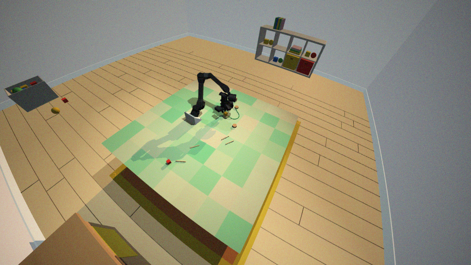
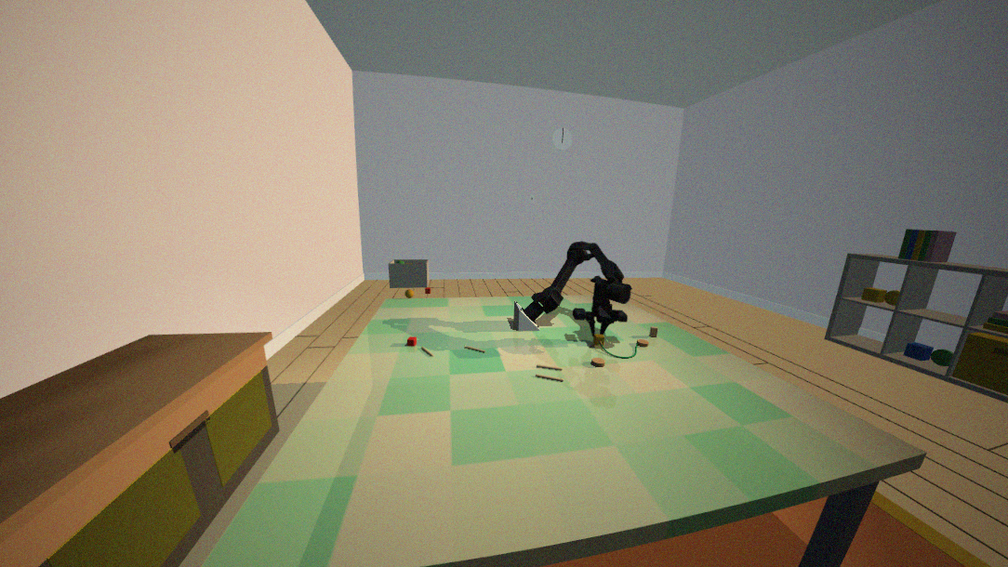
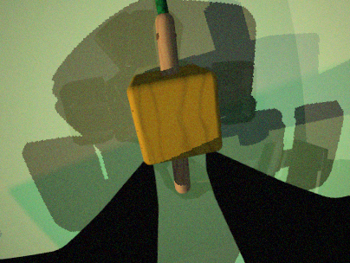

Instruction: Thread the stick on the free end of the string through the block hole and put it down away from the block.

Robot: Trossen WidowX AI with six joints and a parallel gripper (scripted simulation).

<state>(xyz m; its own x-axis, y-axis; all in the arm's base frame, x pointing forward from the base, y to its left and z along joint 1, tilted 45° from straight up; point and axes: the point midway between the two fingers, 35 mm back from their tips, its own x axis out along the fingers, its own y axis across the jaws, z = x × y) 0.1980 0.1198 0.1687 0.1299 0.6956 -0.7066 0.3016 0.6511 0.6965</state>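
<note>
My gripper tip is 3 cm short of the yellow wooden block and 1 cm to the left of it. The rest, counted from my gripper tip: wooden disc 17 cm ahead, 10 cm to the right, 1 cm below; thin wooden stick 4 cm ahead, 1 cm to the right; round wooden button 7 cm ahead, 15 cm to the left, 1 cm below.
</note>
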